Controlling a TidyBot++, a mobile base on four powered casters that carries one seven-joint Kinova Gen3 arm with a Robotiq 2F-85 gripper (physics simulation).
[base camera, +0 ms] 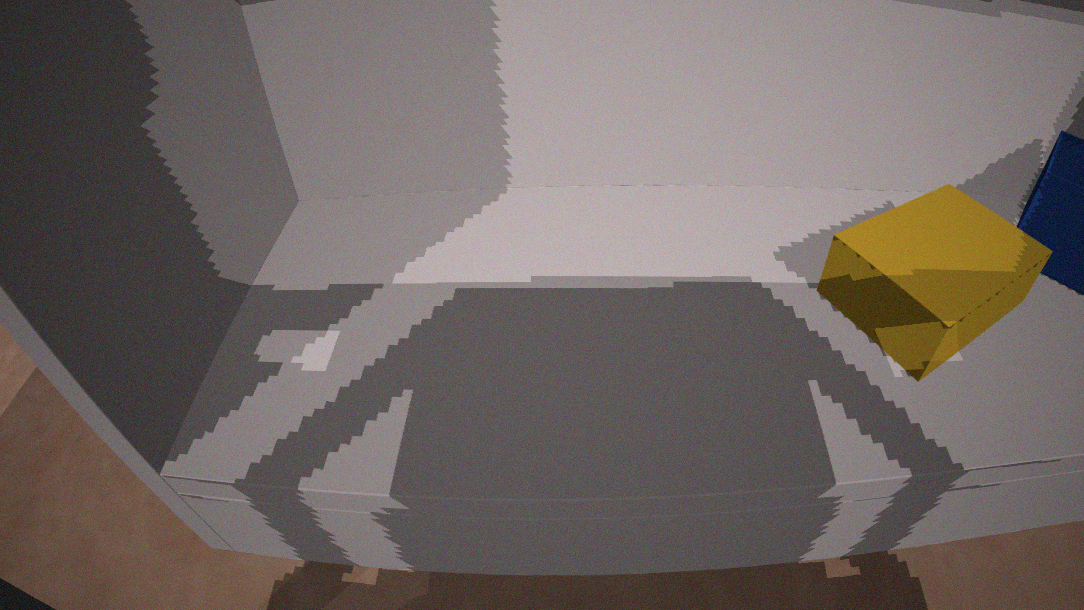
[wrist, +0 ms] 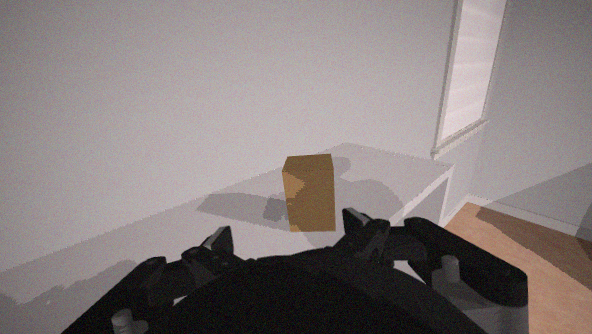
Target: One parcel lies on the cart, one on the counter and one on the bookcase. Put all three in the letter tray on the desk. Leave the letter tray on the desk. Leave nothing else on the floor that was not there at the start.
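Places are measured from the arm's base along level axes (x ahead, y left, z up), in millimetres.
Where they show: gripper, fingertip midpoint: (wrist: 288, 229).
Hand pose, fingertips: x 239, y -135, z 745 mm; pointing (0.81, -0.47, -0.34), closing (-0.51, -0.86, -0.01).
Things, the pixels of their centre, and the offset from my fingertips. "*": a spot on its surface instead. Level surfaces: height alone.
- tan-brown parcel at the middle of its body: (wrist: 310, 192) 79 mm ahead, 86 mm right, 37 mm down
- yellow block at the middle of its body: (base camera: 938, 270) 138 mm ahead, 95 mm right, 1019 mm down
- dark blue item at a spot on its surface: (base camera: 1061, 212) * 169 mm ahead, 210 mm right, 990 mm down
- window at a spot on its surface: (wrist: 470, 75) * 299 mm ahead, 1544 mm right, 43 mm up
- brown floor at its surface level: 1142 mm down
A tan-brown parcel (wrist: 311, 197) stands upright on the light grey top of a long piece of furniture (wrist: 395, 167), which looks like the bookcase. My gripper (wrist: 288, 229) is open, with nothing between its fingers. The parcel is beyond the fingertips, between them but nearer the right finger's side in the wrist view. The cart, the counter, the desk, the letter tray and the other two parcels cannot be made out in these views.
In the base camera, an open grey compartment (base camera: 1023, 496) faces the base, with a yellow block (base camera: 936, 261) and a dark blue item (base camera: 1061, 212) at its right. In the wrist view, a wall rises behind the furniture, and a window (wrist: 470, 75) and brown floor (wrist: 530, 255) are at the right.
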